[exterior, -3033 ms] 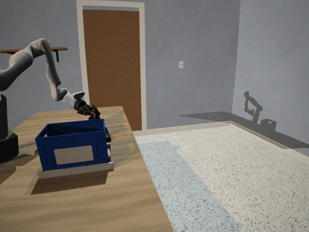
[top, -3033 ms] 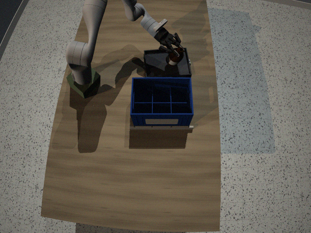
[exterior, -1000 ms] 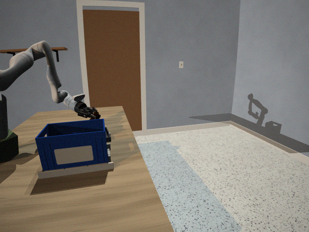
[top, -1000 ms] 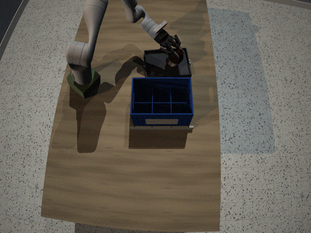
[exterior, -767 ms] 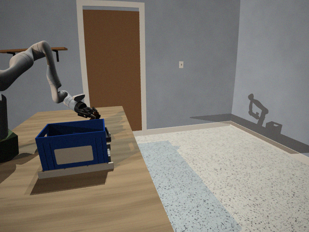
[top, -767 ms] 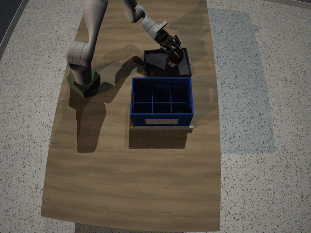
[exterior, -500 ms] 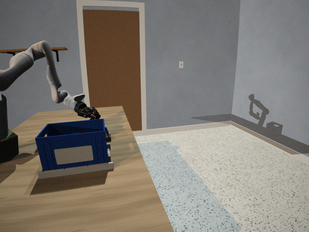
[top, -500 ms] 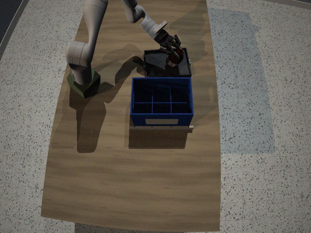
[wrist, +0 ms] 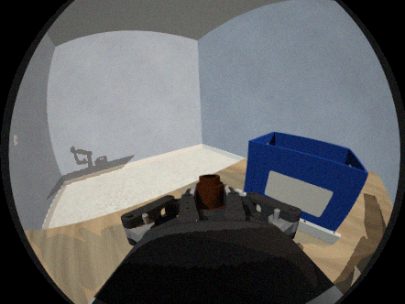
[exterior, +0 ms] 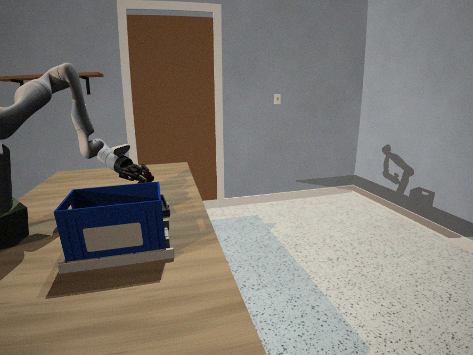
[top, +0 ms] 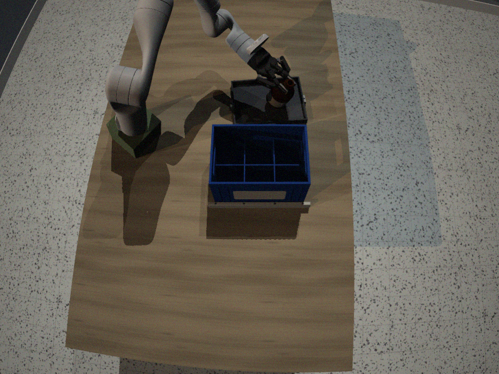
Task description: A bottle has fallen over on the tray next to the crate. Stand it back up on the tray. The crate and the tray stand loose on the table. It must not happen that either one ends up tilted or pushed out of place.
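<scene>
My hand is 1 cm past the brown bottle, 1 cm to the right of it and 5 cm above it. The rest, counted from my hand: tray (6 cm behind, 3 cm to the left, 13 cm below); blue crate (9 cm behind, 26 cm to the right, 6 cm below).
</scene>
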